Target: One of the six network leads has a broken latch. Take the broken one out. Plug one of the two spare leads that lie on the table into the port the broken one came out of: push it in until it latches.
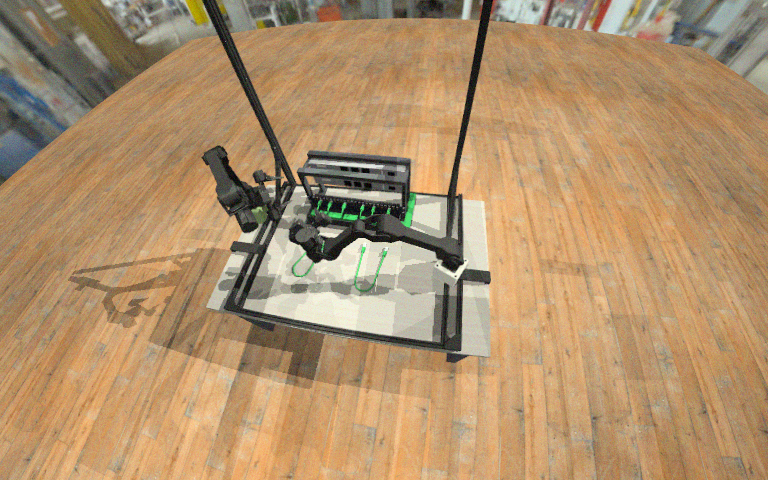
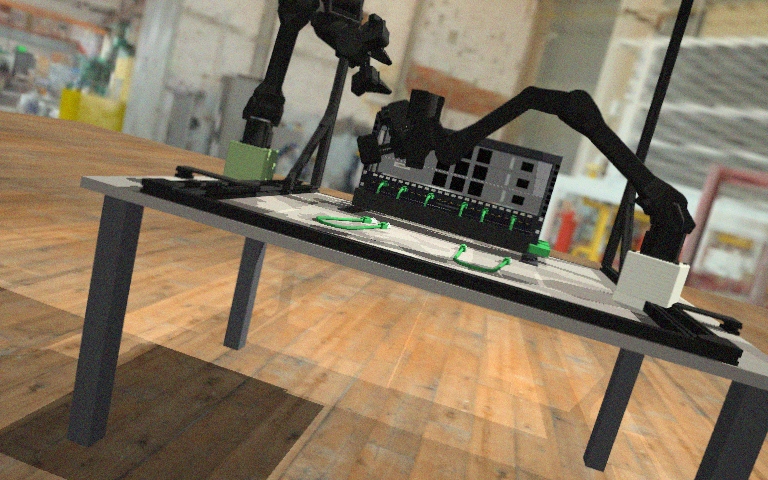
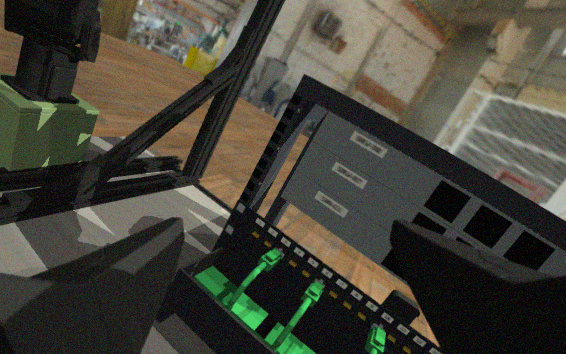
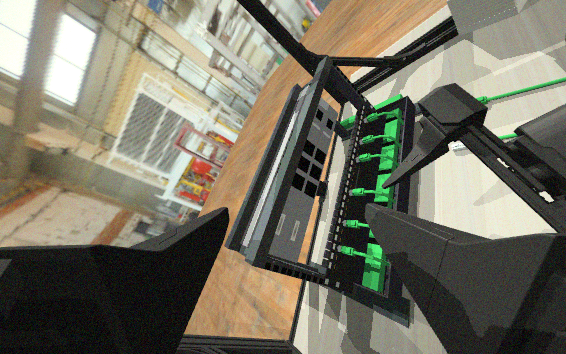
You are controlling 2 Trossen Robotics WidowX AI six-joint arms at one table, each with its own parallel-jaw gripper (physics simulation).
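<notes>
Six green leads, among them, sit plugged in a row in the black panel low on the rack. Which latch is broken cannot be told. Two spare green leads lie on the table in front, one bent in a U, the other farther left. My left gripper is open and empty, above and in front of the panel's left part; three plugged leads show between and below its fingers. My right gripper is open and empty, high at the left.
A green block stands at the rack's right end. A green trough piece lies below the plugs. Black frame posts rise at both sides. The left arm reaches across the table in front of the rack.
</notes>
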